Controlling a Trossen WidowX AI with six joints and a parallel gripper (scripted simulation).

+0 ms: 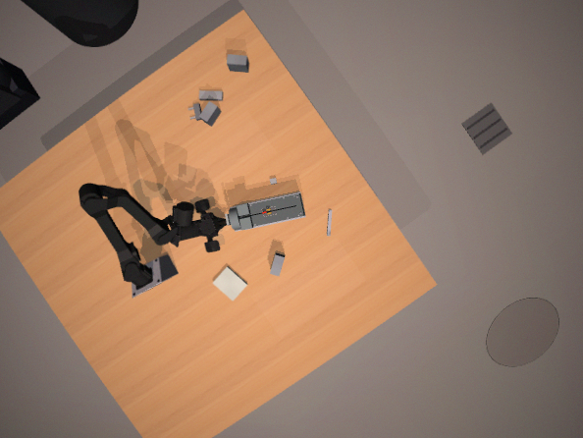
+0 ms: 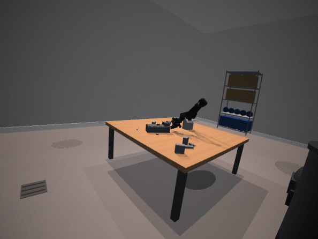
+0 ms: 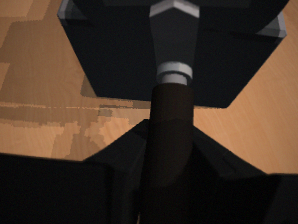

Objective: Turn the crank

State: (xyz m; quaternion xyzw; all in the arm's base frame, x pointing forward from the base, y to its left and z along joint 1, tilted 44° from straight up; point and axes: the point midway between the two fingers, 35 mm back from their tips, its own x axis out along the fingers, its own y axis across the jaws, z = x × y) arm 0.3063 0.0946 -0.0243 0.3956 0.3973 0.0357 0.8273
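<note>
My gripper tip is now 140 mm short of the red pointer, 40 mm to the left of it and 50 mm below it. The rest, counted from my gripper tip: white square plate: 110 mm behind, 210 mm to the right, 20 mm below; small grey cube: 220 mm ahead, 50 mm to the left, 30 mm below; dark crank handle: 20 mm behind, 30 mm above.
</note>
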